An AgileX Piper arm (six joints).
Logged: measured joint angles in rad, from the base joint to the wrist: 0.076, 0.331, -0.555, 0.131, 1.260, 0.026; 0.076, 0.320, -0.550, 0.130, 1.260, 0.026; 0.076, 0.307, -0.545, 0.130, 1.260, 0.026; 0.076, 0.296, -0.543, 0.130, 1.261, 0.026; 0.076, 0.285, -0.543, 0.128, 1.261, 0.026; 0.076, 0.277, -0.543, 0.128, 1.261, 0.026; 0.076, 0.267, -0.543, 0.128, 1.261, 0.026; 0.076, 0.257, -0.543, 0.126, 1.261, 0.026; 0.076, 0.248, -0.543, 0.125, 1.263, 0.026; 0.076, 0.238, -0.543, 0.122, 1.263, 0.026; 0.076, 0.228, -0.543, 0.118, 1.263, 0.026; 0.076, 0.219, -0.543, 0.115, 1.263, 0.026; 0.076, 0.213, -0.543, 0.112, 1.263, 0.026; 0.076, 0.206, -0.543, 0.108, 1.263, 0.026; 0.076, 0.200, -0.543, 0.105, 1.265, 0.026; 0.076, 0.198, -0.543, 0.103, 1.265, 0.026; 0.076, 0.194, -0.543, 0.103, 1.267, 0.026; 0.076, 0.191, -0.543, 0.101, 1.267, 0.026; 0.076, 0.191, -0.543, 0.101, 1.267, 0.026; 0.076, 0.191, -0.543, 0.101, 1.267, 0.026; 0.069, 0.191, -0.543, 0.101, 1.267, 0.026
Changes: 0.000, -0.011, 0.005, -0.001, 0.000, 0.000; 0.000, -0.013, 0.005, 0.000, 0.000, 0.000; 0.000, -0.011, 0.002, 0.000, 0.001, 0.000; 0.000, -0.011, 0.000, -0.002, 0.000, 0.000; 0.000, -0.008, 0.000, 0.000, 0.000, 0.000; 0.000, -0.010, 0.000, 0.000, 0.000, 0.000; 0.000, -0.010, 0.000, -0.002, 0.000, 0.000; 0.000, -0.009, 0.000, -0.001, 0.002, 0.000; 0.000, -0.010, 0.000, -0.003, 0.000, 0.000; 0.000, -0.010, 0.000, -0.004, 0.000, 0.000; 0.000, -0.009, 0.000, -0.003, 0.000, 0.000; 0.000, -0.006, 0.000, -0.003, 0.000, 0.000; 0.000, -0.007, 0.000, -0.004, 0.000, 0.000; 0.000, -0.006, 0.000, -0.003, 0.002, 0.000; 0.000, -0.002, 0.000, -0.002, 0.000, 0.000; 0.000, -0.004, 0.000, 0.000, 0.002, 0.000; 0.000, -0.003, 0.000, -0.002, 0.000, 0.000; 0.000, 0.000, 0.000, 0.000, 0.000, 0.000; 0.000, 0.000, 0.000, 0.000, 0.000, 0.000; -0.007, 0.000, 0.000, 0.000, 0.000, 0.000
